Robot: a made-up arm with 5 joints. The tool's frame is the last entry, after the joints. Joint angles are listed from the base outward.
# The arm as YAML. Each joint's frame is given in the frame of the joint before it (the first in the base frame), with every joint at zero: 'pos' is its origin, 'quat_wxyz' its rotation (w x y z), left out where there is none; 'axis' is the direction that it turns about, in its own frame. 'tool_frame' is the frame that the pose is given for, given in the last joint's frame.
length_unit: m
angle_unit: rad
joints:
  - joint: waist
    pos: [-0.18, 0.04, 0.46]
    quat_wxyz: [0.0, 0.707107, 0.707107, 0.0]
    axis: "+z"
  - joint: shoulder
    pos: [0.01, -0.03, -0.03]
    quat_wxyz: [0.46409, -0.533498, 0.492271, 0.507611]
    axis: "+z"
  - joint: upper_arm
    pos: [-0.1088, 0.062, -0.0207]
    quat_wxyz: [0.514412, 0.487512, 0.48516, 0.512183]
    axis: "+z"
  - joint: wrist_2
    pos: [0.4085, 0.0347, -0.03]
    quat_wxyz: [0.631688, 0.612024, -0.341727, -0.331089]
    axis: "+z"
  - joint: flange
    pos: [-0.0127, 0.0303, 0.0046]
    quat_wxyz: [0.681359, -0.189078, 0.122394, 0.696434]
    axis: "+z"
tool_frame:
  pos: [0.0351, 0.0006, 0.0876]
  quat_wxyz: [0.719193, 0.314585, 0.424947, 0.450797]
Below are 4 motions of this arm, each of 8 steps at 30 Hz.
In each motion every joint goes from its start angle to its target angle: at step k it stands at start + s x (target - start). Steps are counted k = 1, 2, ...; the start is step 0. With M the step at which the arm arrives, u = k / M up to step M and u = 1 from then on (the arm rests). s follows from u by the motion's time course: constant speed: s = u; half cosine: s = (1 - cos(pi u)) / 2; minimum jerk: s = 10 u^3 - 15 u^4 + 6 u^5.
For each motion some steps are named. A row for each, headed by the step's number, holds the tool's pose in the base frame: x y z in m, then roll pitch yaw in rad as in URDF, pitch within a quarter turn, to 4 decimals.
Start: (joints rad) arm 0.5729 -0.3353 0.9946 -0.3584 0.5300
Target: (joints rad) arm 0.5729 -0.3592 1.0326 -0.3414 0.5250
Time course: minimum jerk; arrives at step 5
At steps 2, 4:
2: -0.1319 -0.3010 0.5380 -0.1242 0.4468 0.6182
4: -0.1237 -0.2972 0.5388 -0.1229 0.4708 0.6391

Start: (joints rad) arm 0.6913 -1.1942 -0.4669 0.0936 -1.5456
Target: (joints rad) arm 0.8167 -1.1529 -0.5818 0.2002 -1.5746
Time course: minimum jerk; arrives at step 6
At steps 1, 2, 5, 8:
1: -0.4710 0.0784 0.7911 -2.3384 -1.1402 1.0035
2: -0.4736 0.0874 0.7862 -2.3761 -1.1418 0.9951
5: -0.4809 0.1274 0.7644 -2.5386 -1.1497 0.9572
8: -0.4811 0.1293 0.7634 -2.5463 -1.1501 0.9553

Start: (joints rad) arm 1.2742 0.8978 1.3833 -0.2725 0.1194
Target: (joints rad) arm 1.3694 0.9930 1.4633 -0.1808 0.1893
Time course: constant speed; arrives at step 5
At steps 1, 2, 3, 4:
1: -0.1437 -0.2635 0.3796 0.0799 -1.0329 0.2036
2: -0.1426 -0.2625 0.3852 0.0286 -1.0238 0.2326
3: -0.1416 -0.2616 0.3910 -0.0215 -1.0137 0.2597
4: -0.1409 -0.2606 0.3969 -0.0705 -1.0026 0.2846

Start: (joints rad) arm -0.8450 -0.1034 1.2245 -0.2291 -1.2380
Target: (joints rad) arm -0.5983 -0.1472 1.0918 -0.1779 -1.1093
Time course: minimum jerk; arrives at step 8
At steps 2, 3, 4, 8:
2: 0.1698 0.0645 0.4517 1.0314 -0.7454 0.9379
3: 0.1721 0.0423 0.4550 0.9823 -0.7445 0.9165
4: 0.1728 0.0130 0.4595 0.9183 -0.7413 0.8882
8: 0.1655 -0.0516 0.4698 0.7781 -0.7255 0.8224

